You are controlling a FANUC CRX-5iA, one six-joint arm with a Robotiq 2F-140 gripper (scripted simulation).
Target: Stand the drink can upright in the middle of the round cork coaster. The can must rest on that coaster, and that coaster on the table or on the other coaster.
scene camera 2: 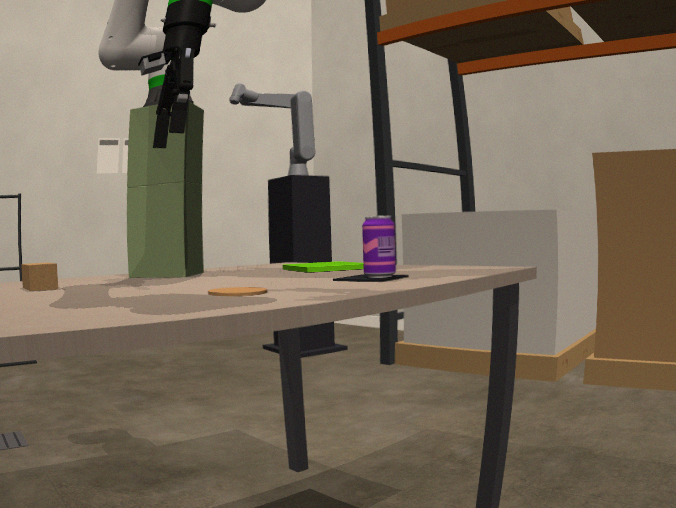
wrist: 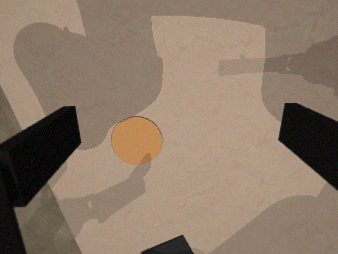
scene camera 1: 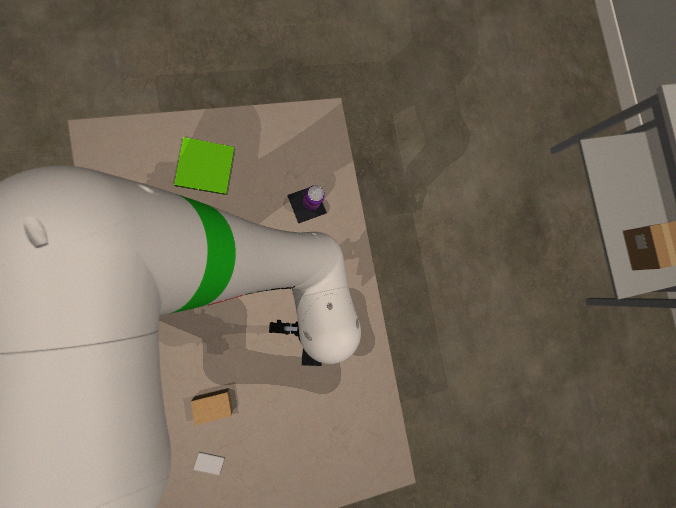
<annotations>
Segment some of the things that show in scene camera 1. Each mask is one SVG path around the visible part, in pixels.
A tan box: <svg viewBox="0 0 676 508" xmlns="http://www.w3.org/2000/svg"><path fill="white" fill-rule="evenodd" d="M229 388L195 396L192 399L191 405L195 425L232 416L233 409Z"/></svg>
A flat green square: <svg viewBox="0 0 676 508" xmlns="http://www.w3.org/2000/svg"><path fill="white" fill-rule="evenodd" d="M183 137L174 185L227 194L234 147Z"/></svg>
</annotations>
